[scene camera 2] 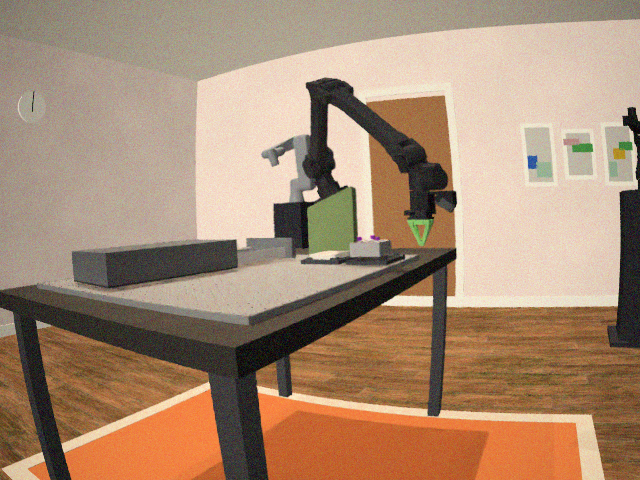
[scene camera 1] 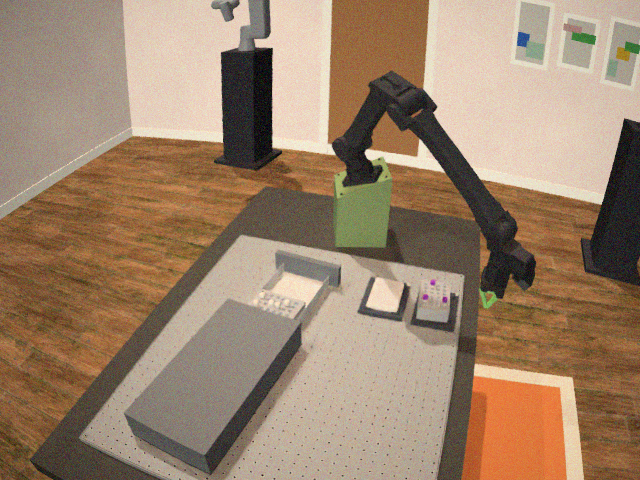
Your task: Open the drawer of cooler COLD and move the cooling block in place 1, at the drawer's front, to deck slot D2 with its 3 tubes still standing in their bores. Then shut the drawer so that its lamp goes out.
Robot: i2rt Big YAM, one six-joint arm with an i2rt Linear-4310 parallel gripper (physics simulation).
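Pixels of known places: gripper, fingertip midpoint: (scene camera 2: 421, 245) (scene camera 1: 485, 307); arm's base, link origin: (scene camera 2: 332, 196) (scene camera 1: 363, 177).
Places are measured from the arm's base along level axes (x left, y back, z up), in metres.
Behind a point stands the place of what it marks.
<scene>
The grey cooler (scene camera 1: 214, 377) {x -0.027, y -0.836, z -0.120 m} (scene camera 2: 160, 263) {x 0.062, y -0.860, z -0.159 m} stands on the perforated board, and its drawer (scene camera 1: 308, 267) {x -0.040, y -0.328, z -0.154 m} (scene camera 2: 268, 242) {x -0.044, y -0.328, z -0.148 m} is pulled out. The front part of the drawer shows a bare pale floor; a block with pale round tops (scene camera 1: 279, 303) {x -0.030, y -0.525, z -0.139 m} sits behind it, close to the cooler body. A light grey cooling block (scene camera 1: 433, 311) {x 0.339, y -0.381, z -0.150 m} (scene camera 2: 369, 248) {x 0.353, y -0.378, z -0.159 m} with 3 purple-capped tubes upright in it stands on the right-hand dark deck slot (scene camera 1: 434, 325) {x 0.350, y -0.385, z -0.192 m}. My gripper (scene camera 1: 487, 304) {x 0.477, y -0.298, z -0.159 m} (scene camera 2: 422, 243) {x 0.477, y -0.298, z -0.159 m} is shut and empty, in the air beyond the table's right edge, beside that block. Slot labels and the lamp cannot be made out.
A second dark deck slot (scene camera 1: 364, 310) {x 0.156, y -0.398, z -0.192 m} (scene camera 2: 315, 260) {x 0.188, y -0.398, z -0.193 m} with a pale top lies between the drawer and the block. My arm's green base (scene camera 1: 360, 219) {x 0.021, y -0.070, z -0.113 m} (scene camera 2: 333, 222) {x 0.039, y -0.062, z -0.095 m} stands at the table's back edge. The perforated board (scene camera 1: 361, 403) {x 0.260, y -0.701, z -0.204 m} (scene camera 2: 206, 294) {x 0.286, y -0.910, z -0.205 m} covers much of the table.
</scene>
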